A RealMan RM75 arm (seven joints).
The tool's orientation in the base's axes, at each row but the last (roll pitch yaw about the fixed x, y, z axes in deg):
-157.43 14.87 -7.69
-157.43 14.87 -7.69
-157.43 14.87 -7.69
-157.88 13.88 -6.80
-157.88 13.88 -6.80
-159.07 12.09 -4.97
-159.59 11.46 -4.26
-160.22 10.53 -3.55
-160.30 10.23 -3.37
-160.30 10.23 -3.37
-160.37 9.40 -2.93
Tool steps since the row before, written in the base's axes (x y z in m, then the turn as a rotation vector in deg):
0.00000 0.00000 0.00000 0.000 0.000 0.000
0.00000 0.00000 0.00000 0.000 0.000 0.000
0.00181 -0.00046 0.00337 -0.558 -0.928 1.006
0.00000 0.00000 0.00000 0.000 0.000 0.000
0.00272 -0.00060 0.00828 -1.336 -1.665 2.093
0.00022 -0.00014 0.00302 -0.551 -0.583 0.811
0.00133 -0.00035 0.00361 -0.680 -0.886 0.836
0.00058 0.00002 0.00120 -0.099 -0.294 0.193
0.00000 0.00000 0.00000 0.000 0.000 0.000
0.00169 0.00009 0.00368 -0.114 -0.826 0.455
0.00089 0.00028 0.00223 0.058 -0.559 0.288
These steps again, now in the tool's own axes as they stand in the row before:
0.00000 0.00000 0.00000 0.000 0.000 0.000
0.00000 0.00000 0.00000 0.000 0.000 0.000
0.00093 -0.00124 -0.00353 -0.673 0.587 -1.178
0.00000 0.00000 0.00000 0.000 0.000 0.000
0.00070 -0.00302 -0.00817 -1.599 1.015 -2.313
-0.00041 -0.00096 -0.00285 -0.657 0.341 -0.868
0.00061 -0.00109 -0.00366 -0.766 0.632 -0.980
0.00035 -0.00049 -0.00119 -0.115 0.223 -0.266
0.00000 0.00000 0.00000 0.000 0.000 0.000
0.00100 -0.00150 -0.00363 -0.145 0.636 -0.691
0.00050 -0.00109 -0.00210 0.038 0.423 -0.467

